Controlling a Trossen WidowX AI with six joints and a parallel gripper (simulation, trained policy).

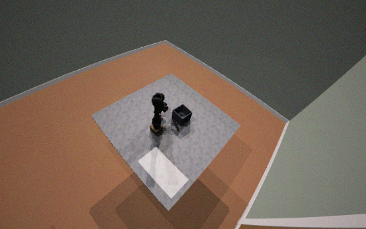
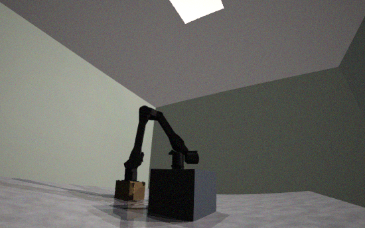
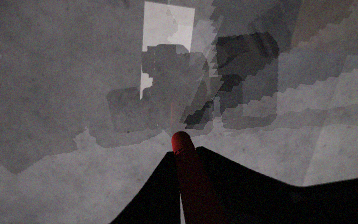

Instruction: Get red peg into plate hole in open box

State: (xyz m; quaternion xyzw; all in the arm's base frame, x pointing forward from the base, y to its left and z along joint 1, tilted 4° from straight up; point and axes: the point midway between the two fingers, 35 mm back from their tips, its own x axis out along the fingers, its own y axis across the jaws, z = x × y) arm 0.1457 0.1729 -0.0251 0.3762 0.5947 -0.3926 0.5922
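Now: gripper tip 18 cm short of the grey plate, 17 cm to the left of it and 1 cm below it. The rest, counted from my gripper tip: red peg (2 cm above).
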